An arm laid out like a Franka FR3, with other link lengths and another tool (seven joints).
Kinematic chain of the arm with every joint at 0, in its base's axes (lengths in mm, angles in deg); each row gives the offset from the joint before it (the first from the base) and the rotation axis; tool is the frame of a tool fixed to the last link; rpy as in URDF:
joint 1: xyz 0 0 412.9 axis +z
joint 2: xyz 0 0 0 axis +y
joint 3: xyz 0 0 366.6 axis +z
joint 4: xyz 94 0 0 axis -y
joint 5: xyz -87.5 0 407 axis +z
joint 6: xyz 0 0 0 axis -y
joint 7: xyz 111.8 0 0 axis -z
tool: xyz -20 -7 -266.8 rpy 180 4.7 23.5
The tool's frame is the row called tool.
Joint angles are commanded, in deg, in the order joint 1, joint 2, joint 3, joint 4, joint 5, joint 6, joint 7. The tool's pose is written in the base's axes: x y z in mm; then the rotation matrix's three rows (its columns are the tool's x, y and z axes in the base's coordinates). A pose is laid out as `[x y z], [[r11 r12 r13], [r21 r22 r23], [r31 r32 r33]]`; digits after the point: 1 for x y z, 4 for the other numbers.
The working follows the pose.
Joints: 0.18, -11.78, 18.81, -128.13, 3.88, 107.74, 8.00
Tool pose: [442.8 160.5 405.8], [[0.8180 0.5321 -0.2185], [0.5249 -0.8459 -0.0947], [-0.2352 -0.0372 -0.9712]]
Where each joint sits with the arm in this pose, in the base's axes (m; each line is computed from the numbers above, not from the rounded line before):
joint 1: 0.0000 0.0000 0.4129
joint 2: 0.0000 0.0000 0.4129
joint 3: -0.0748 -0.0002 0.7718
joint 4: 0.0122 0.0303 0.7899
joint 5: 0.3958 0.1522 0.6836
joint 6: 0.3958 0.1522 0.6836
joint 7: 0.5014 0.1841 0.6658
the tool: 0.4428 0.1605 0.4058

